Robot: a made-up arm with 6 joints.
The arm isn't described. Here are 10 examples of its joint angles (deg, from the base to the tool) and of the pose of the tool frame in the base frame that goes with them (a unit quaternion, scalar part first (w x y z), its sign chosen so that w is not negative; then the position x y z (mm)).
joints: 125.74 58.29 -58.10 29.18 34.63 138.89
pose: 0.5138 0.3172 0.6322 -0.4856 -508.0 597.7 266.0
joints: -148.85 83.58 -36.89 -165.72 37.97 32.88
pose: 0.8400 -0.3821 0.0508 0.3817 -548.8 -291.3 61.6
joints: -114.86 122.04 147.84 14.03 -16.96 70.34
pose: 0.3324 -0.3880 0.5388 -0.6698 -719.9 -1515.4 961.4
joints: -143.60 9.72 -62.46 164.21 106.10 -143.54
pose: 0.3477 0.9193 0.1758 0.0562 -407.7 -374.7 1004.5
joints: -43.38 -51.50 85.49 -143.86 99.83 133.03
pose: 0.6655 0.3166 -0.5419 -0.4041 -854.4 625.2 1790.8
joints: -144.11 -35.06 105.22 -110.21 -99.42 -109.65
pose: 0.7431 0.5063 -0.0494 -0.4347 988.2 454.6 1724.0
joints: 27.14 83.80 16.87 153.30 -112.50 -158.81
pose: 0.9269 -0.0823 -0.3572 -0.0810 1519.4 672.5 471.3
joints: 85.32 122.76 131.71 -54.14 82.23 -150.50
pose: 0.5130 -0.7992 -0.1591 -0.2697 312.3 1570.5 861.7
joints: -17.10 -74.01 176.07 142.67 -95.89 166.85
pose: 0.8838 0.0480 0.0729 -0.4597 -508.8 12.6 226.6
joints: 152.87 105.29 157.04 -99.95 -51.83 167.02
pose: 0.0609 0.4438 -0.7093 0.5442 -1253.6 444.0 1474.1
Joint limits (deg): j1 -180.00..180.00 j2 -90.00..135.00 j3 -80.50..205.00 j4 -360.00..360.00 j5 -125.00..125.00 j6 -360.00..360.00
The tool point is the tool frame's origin. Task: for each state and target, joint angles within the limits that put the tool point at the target. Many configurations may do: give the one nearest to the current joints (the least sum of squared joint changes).
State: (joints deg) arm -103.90 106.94 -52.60 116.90 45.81 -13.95
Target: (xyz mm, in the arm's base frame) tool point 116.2 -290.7 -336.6
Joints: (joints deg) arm -95.19 121.45 -20.17 109.26 41.29 -13.95
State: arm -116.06 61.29 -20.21 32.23 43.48 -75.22
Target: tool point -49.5 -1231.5 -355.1
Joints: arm -95.76 104.89 7.58 29.75 41.11 -75.22
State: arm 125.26 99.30 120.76 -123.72 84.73 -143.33
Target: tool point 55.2 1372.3 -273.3
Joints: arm 95.12 135.00 87.56 -128.45 83.82 -143.33
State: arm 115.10 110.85 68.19 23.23 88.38 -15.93
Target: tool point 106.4 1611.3 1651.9
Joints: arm 83.78 74.96 87.40 17.54 90.65 -15.93
